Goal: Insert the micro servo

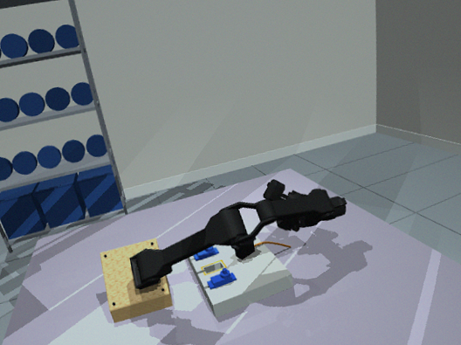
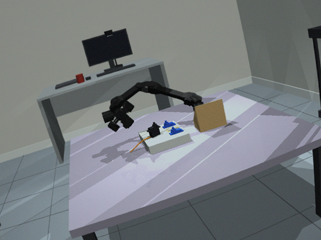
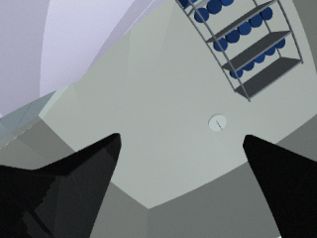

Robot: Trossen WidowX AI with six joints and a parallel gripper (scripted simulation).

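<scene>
The deck block lies 190 mm below my gripper tip, 160 mm behind it and 60 mm to the right of it.
</scene>
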